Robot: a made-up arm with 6 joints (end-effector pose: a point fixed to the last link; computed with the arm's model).
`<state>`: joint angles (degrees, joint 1 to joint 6).
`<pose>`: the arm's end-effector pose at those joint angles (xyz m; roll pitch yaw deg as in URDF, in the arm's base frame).
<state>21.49 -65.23 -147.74 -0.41 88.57 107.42</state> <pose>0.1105 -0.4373 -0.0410 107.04 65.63 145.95</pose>
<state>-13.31 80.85 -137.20 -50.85 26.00 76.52</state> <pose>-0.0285 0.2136 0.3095 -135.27 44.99 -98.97</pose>
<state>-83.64 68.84 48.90 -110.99 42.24 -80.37</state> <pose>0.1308 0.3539 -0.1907 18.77 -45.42 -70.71</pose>
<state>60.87 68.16 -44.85 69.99 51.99 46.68</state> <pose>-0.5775 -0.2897 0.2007 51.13 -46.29 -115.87</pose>
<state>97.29 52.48 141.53 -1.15 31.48 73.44</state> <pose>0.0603 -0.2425 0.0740 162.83 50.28 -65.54</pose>
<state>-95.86 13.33 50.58 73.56 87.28 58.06</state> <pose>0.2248 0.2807 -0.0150 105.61 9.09 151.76</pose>
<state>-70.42 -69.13 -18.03 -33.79 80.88 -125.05</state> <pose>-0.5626 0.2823 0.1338 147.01 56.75 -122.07</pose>
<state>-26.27 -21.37 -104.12 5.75 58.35 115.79</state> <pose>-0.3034 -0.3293 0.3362 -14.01 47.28 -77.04</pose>
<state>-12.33 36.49 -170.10 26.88 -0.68 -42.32</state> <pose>-0.0433 -0.3310 0.3301 157.31 40.71 -46.77</pose>
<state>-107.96 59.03 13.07 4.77 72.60 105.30</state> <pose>0.4326 0.1847 -0.0369 104.10 -59.22 84.01</pose>
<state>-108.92 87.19 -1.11 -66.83 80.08 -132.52</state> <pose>0.5679 0.1555 -0.1903 -28.72 -76.17 -94.36</pose>
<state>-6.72 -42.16 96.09 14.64 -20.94 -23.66</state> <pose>-0.3042 0.0530 -0.2150 -42.69 -28.93 114.96</pose>
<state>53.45 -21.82 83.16 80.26 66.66 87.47</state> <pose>-0.3605 -0.3548 -0.0875 151.75 53.72 -71.80</pose>
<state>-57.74 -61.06 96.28 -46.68 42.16 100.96</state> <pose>-0.0007 0.0548 -0.0777 24.83 -18.74 157.41</pose>
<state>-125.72 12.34 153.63 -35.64 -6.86 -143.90</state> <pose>-0.1604 -0.1368 -0.0257 -152.39 17.86 -28.32</pose>
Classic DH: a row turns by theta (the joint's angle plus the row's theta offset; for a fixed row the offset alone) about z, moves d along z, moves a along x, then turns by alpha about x. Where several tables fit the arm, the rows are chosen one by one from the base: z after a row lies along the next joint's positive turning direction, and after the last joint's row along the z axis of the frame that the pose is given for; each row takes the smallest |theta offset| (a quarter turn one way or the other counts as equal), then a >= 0, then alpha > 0; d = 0 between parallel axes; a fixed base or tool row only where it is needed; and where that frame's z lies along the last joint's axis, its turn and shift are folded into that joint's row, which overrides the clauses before.
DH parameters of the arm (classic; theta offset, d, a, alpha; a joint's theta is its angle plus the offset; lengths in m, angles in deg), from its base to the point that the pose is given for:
base (fixed): 86.61 0 -0.1523 0
joint 1: -0.82 0.0008 0.0219 -99.82
joint 2: 72.1 0.2389 -0.2161 -62.46
joint 3: 1.63 0.6564 -0.0595 -29.49
joint 4: -8.28 -0.75 -0.0343 -72.77
joint 5: 73.09 0.0037 -0.0297 -91.16
joint 6: 16.85 -0.034 -0.086 90
tool (fixed): 90 -0.03 0 0

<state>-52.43 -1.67 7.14 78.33 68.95 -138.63</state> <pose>-0.2236 0.4968 0.1466 -144.20 24.71 174.53</pose>
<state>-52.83 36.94 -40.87 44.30 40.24 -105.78</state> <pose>-0.0572 0.5299 0.3338 -153.17 -60.78 168.27</pose>
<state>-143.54 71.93 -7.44 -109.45 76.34 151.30</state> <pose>0.6169 -0.1429 -0.1233 -74.98 -43.36 164.80</pose>
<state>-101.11 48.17 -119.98 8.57 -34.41 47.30</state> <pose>0.0795 -0.0609 0.4243 -118.61 8.15 -90.24</pose>
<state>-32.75 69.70 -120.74 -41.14 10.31 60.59</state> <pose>0.0109 0.1972 0.3578 -125.02 42.05 -76.50</pose>
